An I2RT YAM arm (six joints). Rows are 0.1 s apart.
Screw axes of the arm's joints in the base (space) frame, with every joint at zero. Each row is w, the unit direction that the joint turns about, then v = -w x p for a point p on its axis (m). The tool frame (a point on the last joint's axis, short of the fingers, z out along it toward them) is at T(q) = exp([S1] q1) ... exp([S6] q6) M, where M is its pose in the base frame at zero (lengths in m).
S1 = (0, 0, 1, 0, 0, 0)
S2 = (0, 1, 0, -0.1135, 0, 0.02)
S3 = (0, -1, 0, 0.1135, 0, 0.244)
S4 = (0, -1, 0, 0.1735, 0, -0.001)
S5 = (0, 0, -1, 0, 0.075, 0)
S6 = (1, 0, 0, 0, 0.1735, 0)
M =
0 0 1 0.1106
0 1 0 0
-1 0 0 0.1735
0 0 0 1
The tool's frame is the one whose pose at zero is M.
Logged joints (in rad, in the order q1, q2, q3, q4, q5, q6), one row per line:
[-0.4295, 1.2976, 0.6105, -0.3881, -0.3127, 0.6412]
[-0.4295, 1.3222, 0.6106, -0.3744, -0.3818, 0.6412]
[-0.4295, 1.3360, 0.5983, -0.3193, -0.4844, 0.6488]
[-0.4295, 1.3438, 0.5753, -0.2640, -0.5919, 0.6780]
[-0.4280, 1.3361, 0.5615, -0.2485, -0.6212, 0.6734]
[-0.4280, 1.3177, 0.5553, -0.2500, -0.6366, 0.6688]
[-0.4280, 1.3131, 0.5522, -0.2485, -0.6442, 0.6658]
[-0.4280, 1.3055, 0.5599, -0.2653, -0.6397, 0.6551]
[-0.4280, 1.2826, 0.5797, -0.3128, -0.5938, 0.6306]
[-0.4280, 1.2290, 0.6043, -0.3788, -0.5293, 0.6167]
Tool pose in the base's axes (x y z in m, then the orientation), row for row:
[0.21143, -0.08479, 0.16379, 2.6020, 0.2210, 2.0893]
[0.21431, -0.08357, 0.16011, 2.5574, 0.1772, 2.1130]
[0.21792, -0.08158, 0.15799, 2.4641, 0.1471, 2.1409]
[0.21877, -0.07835, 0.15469, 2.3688, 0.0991, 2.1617]
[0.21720, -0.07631, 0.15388, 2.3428, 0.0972, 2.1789]
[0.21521, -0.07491, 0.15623, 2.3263, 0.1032, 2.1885]
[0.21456, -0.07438, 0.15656, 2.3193, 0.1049, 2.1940]
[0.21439, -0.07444, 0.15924, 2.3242, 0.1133, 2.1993]
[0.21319, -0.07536, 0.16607, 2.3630, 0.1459, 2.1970]
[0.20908, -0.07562, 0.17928, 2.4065, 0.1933, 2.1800]
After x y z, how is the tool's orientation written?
As angles about the fixed x, y, z axes (roll, pitch, yaw), in radians.
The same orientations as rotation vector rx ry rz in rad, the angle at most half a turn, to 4 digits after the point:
[1.2570, 2.3258, 0.4847]
[1.2398, 2.3379, 0.5770]
[1.1889, 2.3152, 0.7123]
[1.1600, 2.2849, 0.8599]
[1.1323, 2.2807, 0.8951]
[1.1107, 2.2747, 0.9112]
[1.1008, 2.2735, 0.9192]
[1.0910, 2.2783, 0.9095]
[1.0858, 2.2926, 0.8420]
[1.0886, 2.2916, 0.7518]

